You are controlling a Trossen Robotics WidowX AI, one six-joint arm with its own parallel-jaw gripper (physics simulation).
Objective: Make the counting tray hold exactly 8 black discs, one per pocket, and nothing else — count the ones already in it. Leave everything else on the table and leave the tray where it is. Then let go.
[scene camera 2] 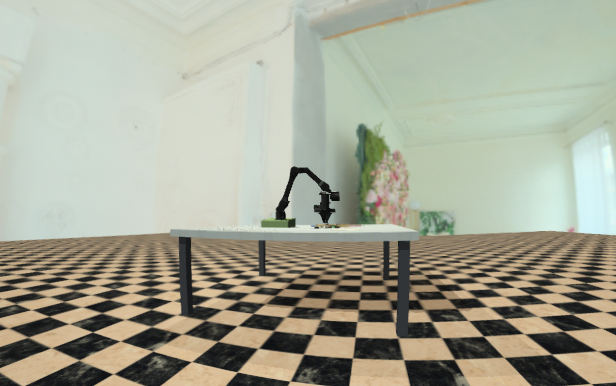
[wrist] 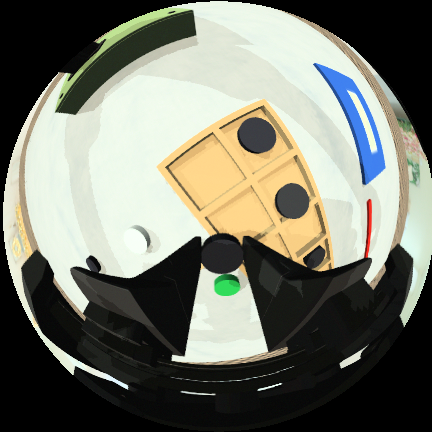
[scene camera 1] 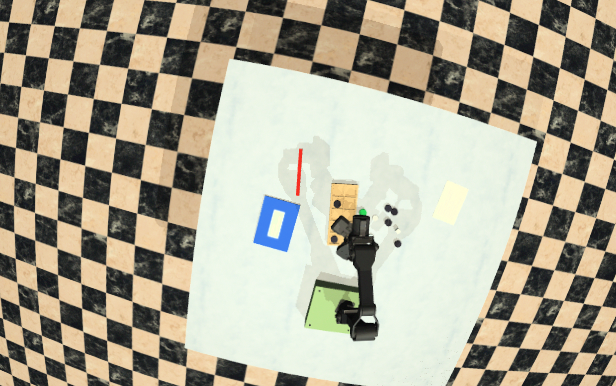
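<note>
The tan counting tray [scene camera 1: 350,190] [wrist: 205,170] has two columns of pockets. Three black discs [wrist: 256,135] [wrist: 292,200] [wrist: 315,257] lie in separate pockets of one column; the arm hides part of the tray in the overhead view. My gripper [scene camera 2: 325,222] [wrist: 221,241] is shut on another black disc [wrist: 222,254], low at the tray's long side, beside the green disc [scene camera 1: 363,212] [wrist: 227,285]. Whether the held disc touches the tray is unclear. Loose black discs [scene camera 1: 388,208] [scene camera 1: 394,211] [scene camera 1: 388,222] [scene camera 1: 398,244] lie right of the tray in the overhead view.
A pale disc [scene camera 1: 375,218] and a white disc [wrist: 137,239] lie outside the tray. A blue frame [scene camera 1: 262,220] [wrist: 353,125] and red stick [scene camera 1: 299,172] [wrist: 369,227] lie left of it overhead. A cream sheet [scene camera 1: 450,202] lies right. The green base [scene camera 1: 330,310] [scene camera 2: 278,223] supports the arm.
</note>
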